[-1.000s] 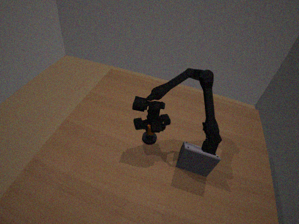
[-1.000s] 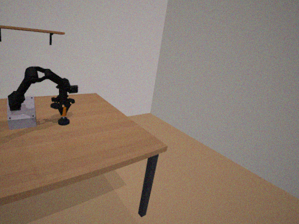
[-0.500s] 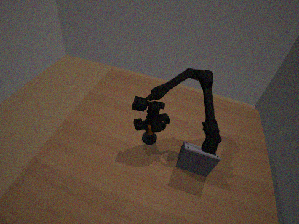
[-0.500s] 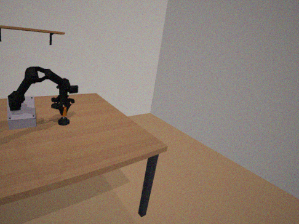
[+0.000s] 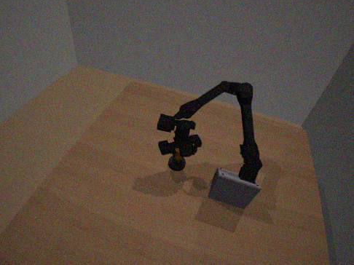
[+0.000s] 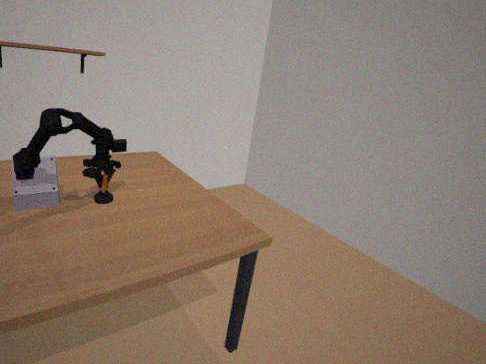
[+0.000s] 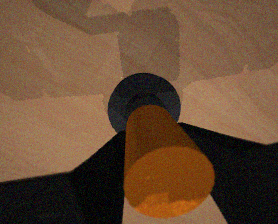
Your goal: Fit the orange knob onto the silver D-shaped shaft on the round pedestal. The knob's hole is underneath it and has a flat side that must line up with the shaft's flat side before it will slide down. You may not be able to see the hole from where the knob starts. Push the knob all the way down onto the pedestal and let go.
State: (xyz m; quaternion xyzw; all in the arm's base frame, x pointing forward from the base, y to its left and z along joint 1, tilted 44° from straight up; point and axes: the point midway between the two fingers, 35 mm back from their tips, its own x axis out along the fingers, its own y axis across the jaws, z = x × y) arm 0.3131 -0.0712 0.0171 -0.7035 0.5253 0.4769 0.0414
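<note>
The round pedestal is 4 cm below my gripper tip. Round my gripper tip: orange knob (3 cm above).
</note>
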